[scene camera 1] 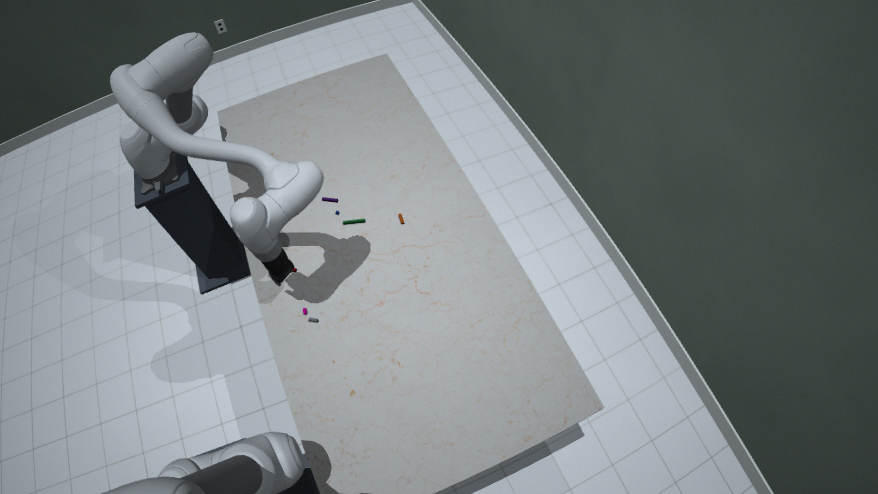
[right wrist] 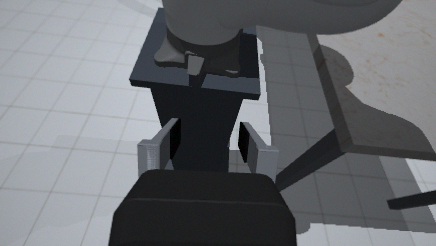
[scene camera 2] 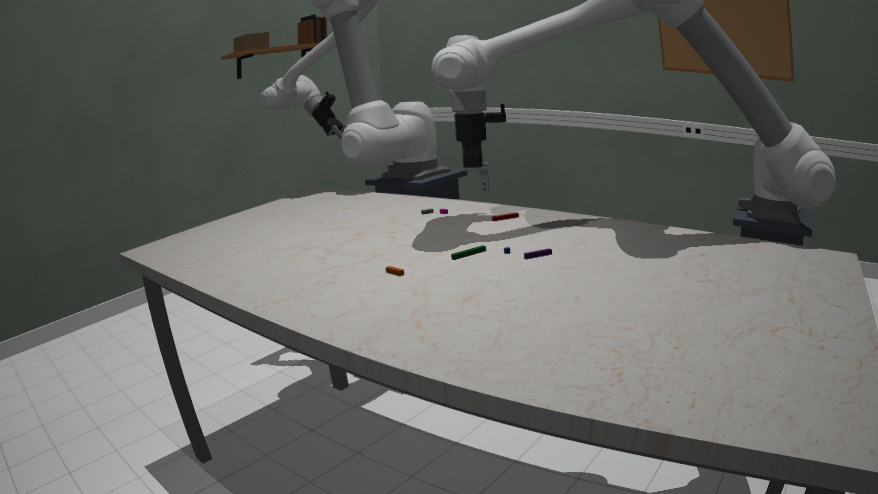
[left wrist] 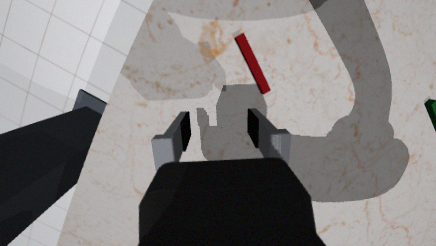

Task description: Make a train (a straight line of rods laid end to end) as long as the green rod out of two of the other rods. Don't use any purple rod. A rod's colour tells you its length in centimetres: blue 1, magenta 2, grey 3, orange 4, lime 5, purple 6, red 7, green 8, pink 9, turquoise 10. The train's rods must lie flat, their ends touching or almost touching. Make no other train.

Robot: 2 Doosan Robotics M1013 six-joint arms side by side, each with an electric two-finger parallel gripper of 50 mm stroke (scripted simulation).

Labels:
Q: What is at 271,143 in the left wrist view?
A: The left gripper.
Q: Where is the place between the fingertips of the left gripper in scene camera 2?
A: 484,190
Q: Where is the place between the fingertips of the right gripper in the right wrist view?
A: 210,132

